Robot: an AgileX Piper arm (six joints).
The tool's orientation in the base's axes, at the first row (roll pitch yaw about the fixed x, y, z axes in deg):
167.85 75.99 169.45
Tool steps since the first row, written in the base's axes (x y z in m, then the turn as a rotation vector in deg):
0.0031 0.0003 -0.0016 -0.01 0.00 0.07
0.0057 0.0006 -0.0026 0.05 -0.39 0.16
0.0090 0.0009 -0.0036 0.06 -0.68 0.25
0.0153 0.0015 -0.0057 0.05 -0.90 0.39
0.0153 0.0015 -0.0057 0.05 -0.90 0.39
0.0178 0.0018 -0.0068 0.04 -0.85 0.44
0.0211 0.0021 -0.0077 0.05 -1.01 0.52
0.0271 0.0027 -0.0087 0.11 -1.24 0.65
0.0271 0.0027 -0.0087 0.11 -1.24 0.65
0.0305 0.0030 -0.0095 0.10 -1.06 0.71
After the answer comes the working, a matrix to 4 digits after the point.
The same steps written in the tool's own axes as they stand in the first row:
0.0008 0.0002 0.0034 -0.07 0.00 -0.03
0.0012 0.0003 0.0062 -0.18 -0.38 0.00
0.0014 0.0005 0.0096 -0.29 -0.67 -0.02
0.0020 0.0009 0.0163 -0.43 -0.88 -0.07
0.0020 0.0009 0.0163 -0.43 -0.88 -0.07
0.0024 0.0011 0.0190 -0.47 -0.83 -0.09
0.0025 0.0012 0.0224 -0.56 -0.98 -0.11
0.0021 0.0017 0.0285 -0.71 -1.21 -0.09
0.0021 0.0017 0.0285 -0.71 -1.21 -0.09
0.0021 0.0018 0.0320 -0.76 -1.02 -0.11

The tool's axes in the first row as the columns of a matrix, in the base's axes (rounded; the answer above uses it unrounded):
-0.2380 -0.0218 0.9710
0.0443 0.9985 0.0332
-0.9703 0.0510 -0.2367

